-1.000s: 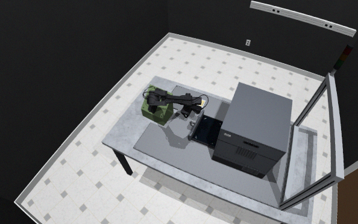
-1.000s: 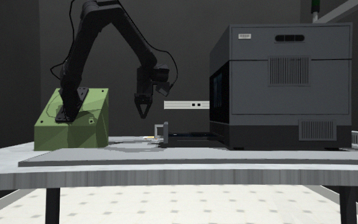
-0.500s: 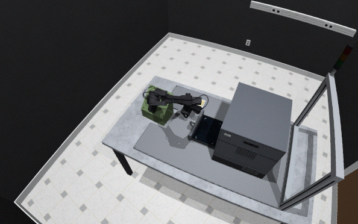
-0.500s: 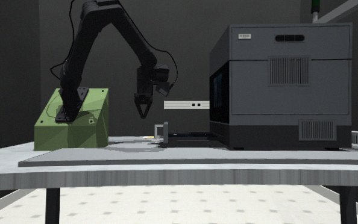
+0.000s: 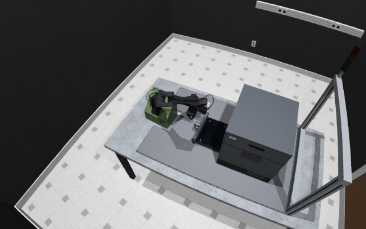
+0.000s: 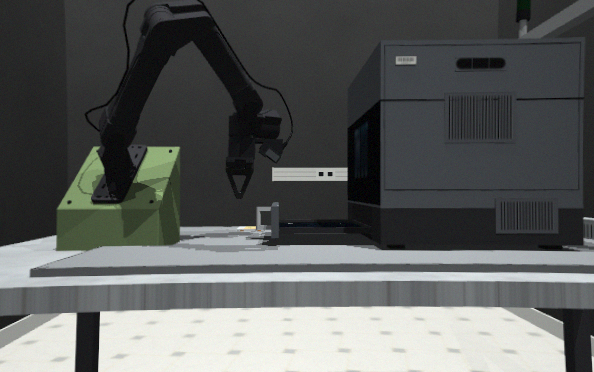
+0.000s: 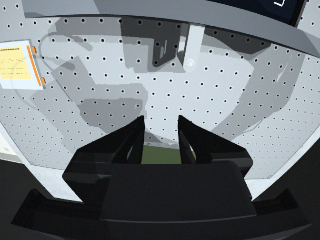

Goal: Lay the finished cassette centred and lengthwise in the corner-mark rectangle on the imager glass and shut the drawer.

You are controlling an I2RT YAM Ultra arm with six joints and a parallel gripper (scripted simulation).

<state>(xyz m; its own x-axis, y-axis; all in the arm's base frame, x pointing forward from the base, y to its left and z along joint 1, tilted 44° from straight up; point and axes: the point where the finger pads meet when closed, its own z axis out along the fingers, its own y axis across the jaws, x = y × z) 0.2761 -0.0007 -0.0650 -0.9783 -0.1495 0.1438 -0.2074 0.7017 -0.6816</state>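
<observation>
Now: hand 250 mm to the right of the cassette, 100 mm above it and 10 mm past it. Also, from my hand: imager drawer 210 mm ahead, 60 mm below.
</observation>
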